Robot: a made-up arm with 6 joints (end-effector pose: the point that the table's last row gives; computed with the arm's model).
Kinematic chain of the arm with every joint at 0, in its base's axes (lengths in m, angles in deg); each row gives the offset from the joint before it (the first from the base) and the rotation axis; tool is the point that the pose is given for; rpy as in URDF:
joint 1: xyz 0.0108 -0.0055 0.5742 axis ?
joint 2: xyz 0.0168 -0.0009 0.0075 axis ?
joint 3: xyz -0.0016 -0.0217 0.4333 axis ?
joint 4: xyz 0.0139 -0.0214 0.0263 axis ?
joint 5: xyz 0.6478 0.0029 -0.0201 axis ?
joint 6: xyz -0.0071 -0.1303 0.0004 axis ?
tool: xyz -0.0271 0.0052 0.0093 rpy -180 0 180
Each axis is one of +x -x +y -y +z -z.
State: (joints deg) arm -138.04 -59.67 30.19 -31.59 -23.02 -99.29
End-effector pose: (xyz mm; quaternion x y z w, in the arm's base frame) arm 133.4 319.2 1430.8 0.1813 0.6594 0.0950 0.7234
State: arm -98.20 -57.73 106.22 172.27 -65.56 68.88
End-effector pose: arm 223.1 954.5 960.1 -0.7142 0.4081 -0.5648 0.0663
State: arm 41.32 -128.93 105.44 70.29 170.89 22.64
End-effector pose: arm -379.3 -501.1 -330.4 -0.5151 0.6994 0.4404 0.2272
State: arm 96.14 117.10 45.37 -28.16 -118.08 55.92
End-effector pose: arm 97.5 603.9 -265.4 0.3828 0.3789 0.4437 0.7163
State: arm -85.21 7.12 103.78 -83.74 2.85 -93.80
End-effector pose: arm -22.3 -115.8 1647.9 -0.5534 0.5033 0.4659 0.4726
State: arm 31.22 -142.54 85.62 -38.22 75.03 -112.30
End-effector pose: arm -572.5 -499.1 -181.4 -0.3888 -0.6549 -0.6278 0.1608
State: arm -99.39 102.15 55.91 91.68 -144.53 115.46
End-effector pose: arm -189.2 -1007.0 99.4 0.5212 0.0529 -0.5060 0.6852
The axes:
joint 1: +z
joint 2: +y
joint 3: -y
joint 4: -x
joint 5: -y
joint 6: -x

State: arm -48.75 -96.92 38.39 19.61 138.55 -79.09
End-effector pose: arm -735.0 560.0 989.1 -0.5780 -0.2285 -0.7499 0.2265
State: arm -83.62 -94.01 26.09 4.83 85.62 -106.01
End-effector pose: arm -255.1 700.0 1125.5 -0.6420 0.4378 -0.5478 0.3098
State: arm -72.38 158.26 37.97 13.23 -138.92 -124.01
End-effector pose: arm -193.6 50.8 -444.1 -0.4362 0.5631 0.2919 0.6383
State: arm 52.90 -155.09 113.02 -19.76 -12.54 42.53
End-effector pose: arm 6.7 -261.7 -440.0 0.4333 -0.4662 0.4267 0.6425
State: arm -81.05 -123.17 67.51 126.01 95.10 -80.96
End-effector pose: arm -147.0 941.7 56.0 0.3201 -0.1246 -0.9385 0.0354
